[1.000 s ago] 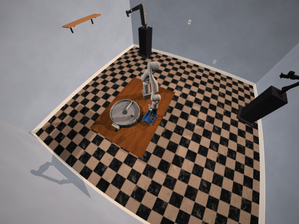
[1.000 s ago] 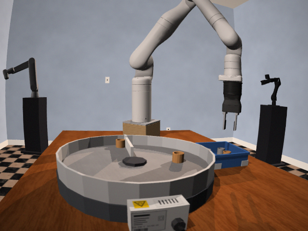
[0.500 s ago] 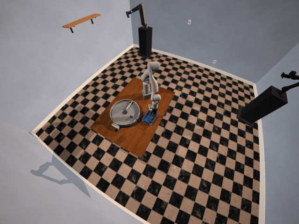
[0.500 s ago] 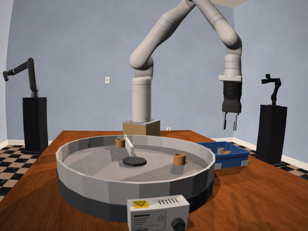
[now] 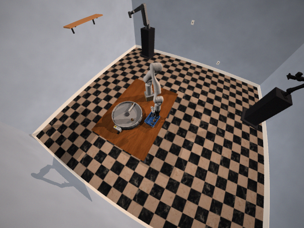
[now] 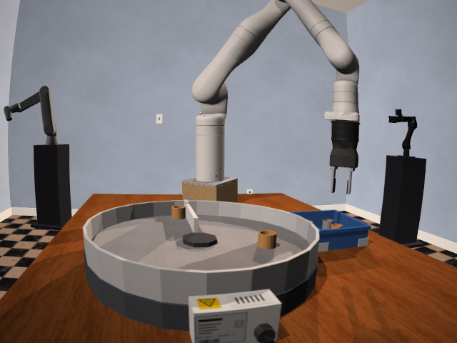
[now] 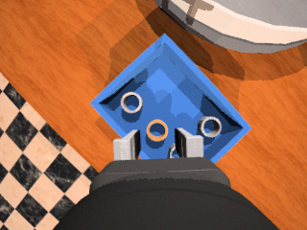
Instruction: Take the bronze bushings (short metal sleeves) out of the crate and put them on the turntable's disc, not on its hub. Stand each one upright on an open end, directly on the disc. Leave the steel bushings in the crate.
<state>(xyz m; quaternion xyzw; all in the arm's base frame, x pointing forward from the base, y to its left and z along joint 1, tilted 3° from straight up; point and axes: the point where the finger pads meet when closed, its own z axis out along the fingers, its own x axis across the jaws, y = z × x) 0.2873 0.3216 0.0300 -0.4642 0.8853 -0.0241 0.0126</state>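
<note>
The blue crate lies 110 mm below my hand, 30 mm to the right of it and 10 mm ahead of it. The rest, counted from my hand: grey disc: 350 mm to the right, 170 mm ahead, 80 mm below.
</note>
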